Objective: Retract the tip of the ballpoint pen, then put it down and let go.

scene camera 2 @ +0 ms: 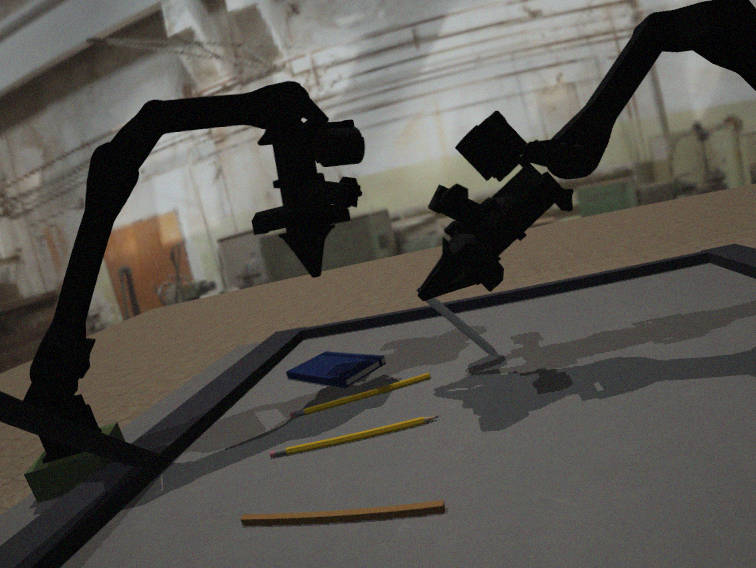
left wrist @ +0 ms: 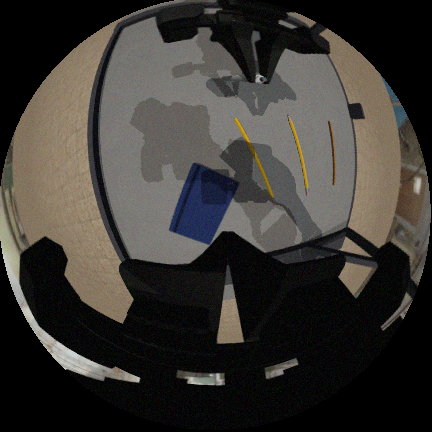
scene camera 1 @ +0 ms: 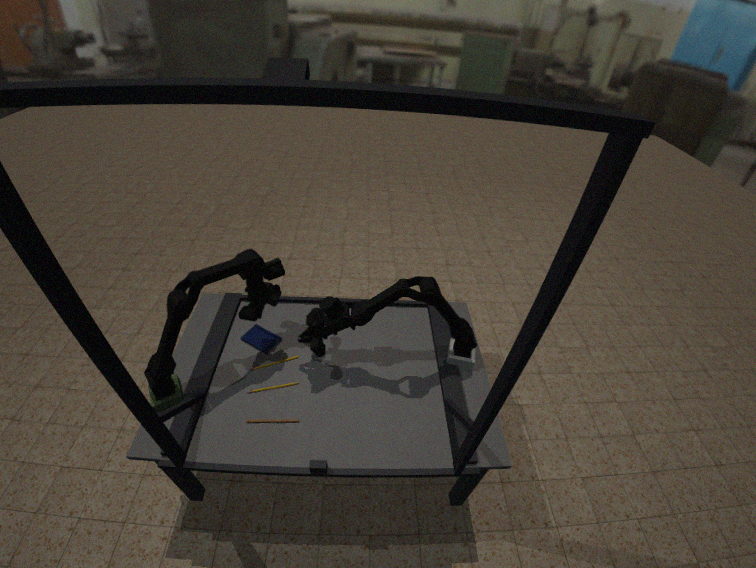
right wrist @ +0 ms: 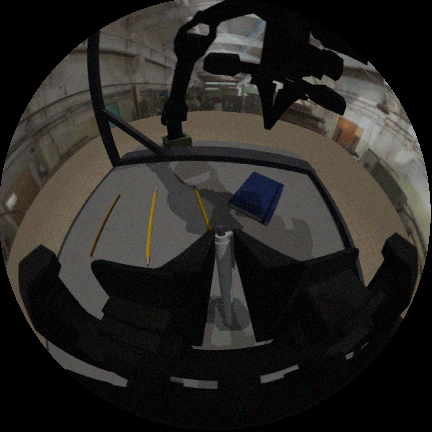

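Seen in the pictures: left gripper, fingertip midpoint: (scene camera 2: 316,277) (left wrist: 226,236) (scene camera 1: 259,318) (right wrist: 266,128); right gripper, fingertip midpoint: (scene camera 2: 420,296) (left wrist: 258,82) (scene camera 1: 298,339) (right wrist: 223,234); left arm's base, link origin: (scene camera 1: 164,390) (right wrist: 175,136); right arm's base, link origin: (scene camera 1: 462,350).
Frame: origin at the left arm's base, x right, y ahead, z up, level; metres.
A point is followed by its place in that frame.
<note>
The grey ballpoint pen (scene camera 2: 462,326) @[z 0.023, x 0.083, y 0.524 m] (right wrist: 225,265) @[z 0.063, x 0.072, y 0.504 m] slants down from my right gripper, its dark push button at the upper end, just above the fingertips in the right wrist view. Its lower end is close over the table top; whether it touches, and whether the tip is out, I cannot tell. My right gripper (scene camera 2: 422,294) @[z 0.073, x 0.064, y 0.484 m] (left wrist: 258,82) @[z 0.073, x 0.064, y 0.484 m] (right wrist: 223,234) @[z 0.073, x 0.064, y 0.484 m] is shut on the pen near its button end. My left gripper (scene camera 2: 315,274) @[z 0.116, x -0.063, y 0.385 m] (left wrist: 226,236) @[z 0.116, x -0.063, y 0.385 m] (right wrist: 266,128) @[z 0.116, x -0.063, y 0.385 m] is shut and empty, pointing down, high above the table to the left of the pen in scene camera 2.
A blue notebook (scene camera 1: 260,338) @[z -0.028, x -0.095, y 0.377 m] (scene camera 2: 335,368) @[z -0.028, x -0.074, y 0.378 m] (left wrist: 204,204) @[z -0.028, x -0.089, y 0.381 m] lies left of the pen. Two yellow pencils (scene camera 2: 366,393) @[z -0.034, x 0.043, y 0.391 m] (scene camera 2: 354,435) @[z -0.034, x 0.142, y 0.346 m] and an orange-brown stick (scene camera 1: 272,421) @[z -0.034, x 0.264, y 0.295 m] (scene camera 2: 342,514) @[z -0.033, x 0.267, y 0.300 m] lie nearer the front. A dark frame (scene camera 2: 213,396) @[z -0.020, x -0.098, y 0.187 m] edges the table.
</note>
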